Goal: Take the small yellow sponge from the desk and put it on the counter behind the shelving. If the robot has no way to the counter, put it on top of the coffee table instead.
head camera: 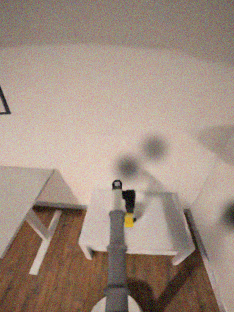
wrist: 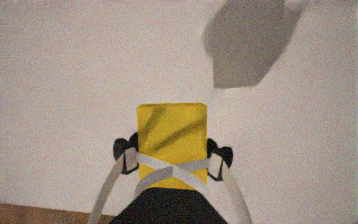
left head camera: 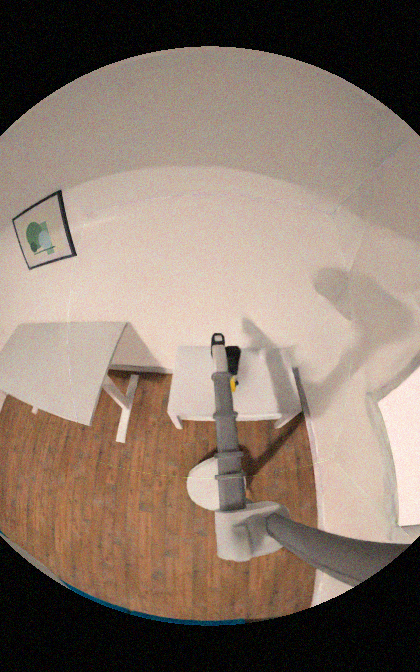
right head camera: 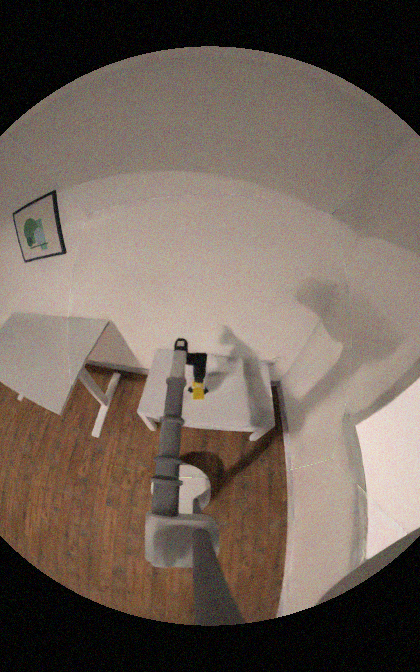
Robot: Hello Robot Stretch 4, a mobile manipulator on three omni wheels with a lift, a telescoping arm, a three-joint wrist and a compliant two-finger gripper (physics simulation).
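Note:
My gripper is shut on the small yellow sponge, with one fingertip against each side of it. The sponge is over the top of a low white table, which looks like the coffee table. How high it hangs above the top is hard to tell. In the wrist view the front edge of the table shows at the lower left. The counter and the shelving do not show in these views.
A larger grey-topped table with splayed white legs stands to the left. A round white object is on the wooden floor below my arm. Walls stand behind and to the right of the low table.

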